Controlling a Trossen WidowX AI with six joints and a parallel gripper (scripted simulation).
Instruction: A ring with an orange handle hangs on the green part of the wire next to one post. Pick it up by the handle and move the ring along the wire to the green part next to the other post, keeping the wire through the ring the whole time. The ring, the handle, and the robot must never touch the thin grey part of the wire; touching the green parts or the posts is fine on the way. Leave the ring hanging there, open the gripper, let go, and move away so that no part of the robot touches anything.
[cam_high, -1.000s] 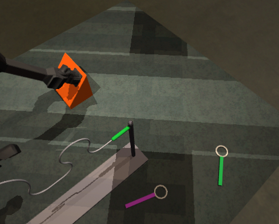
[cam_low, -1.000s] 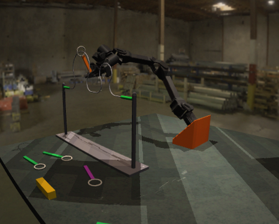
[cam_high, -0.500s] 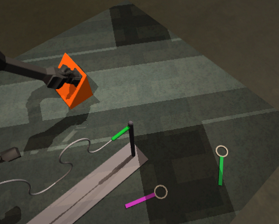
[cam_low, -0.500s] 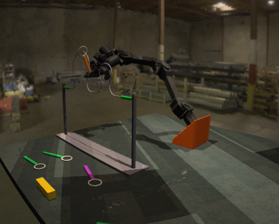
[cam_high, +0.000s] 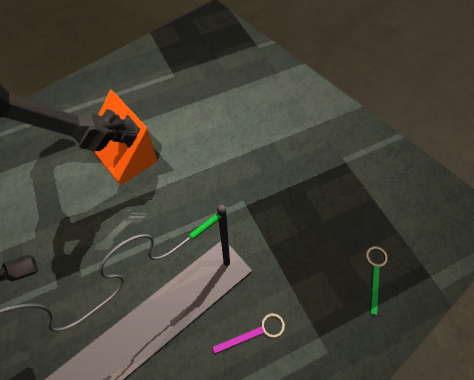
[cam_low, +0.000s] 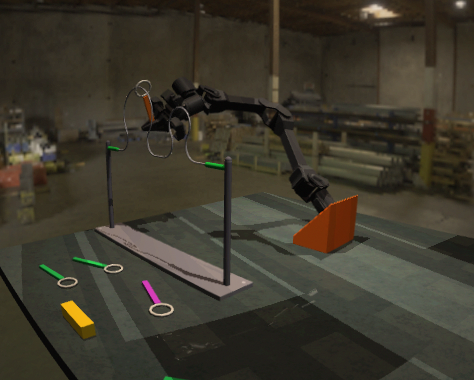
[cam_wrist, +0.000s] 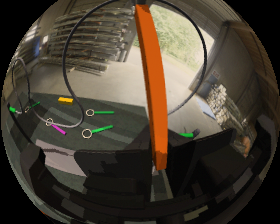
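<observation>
Now: gripper tip 1 cm short of the orange-handled ring, 4 cm to the right of it and 9 cm below it. Round my gripper tip: green-handled ring (27 cm ahead, 67 cm to the left, 35 cm below); yellow block (38 cm ahead, 34 cm to the left, 34 cm below); magenta-handled ring (19 cm ahead, 35 cm to the left, 35 cm below).
</observation>
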